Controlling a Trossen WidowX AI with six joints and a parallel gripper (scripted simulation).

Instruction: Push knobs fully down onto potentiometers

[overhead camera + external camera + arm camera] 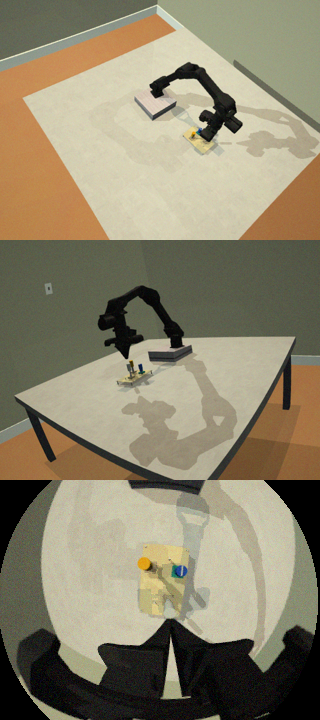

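The grey knob is 40 mm below my gripper tip. Round my gripper tip: blue knob 60 mm behind, 60 mm below.
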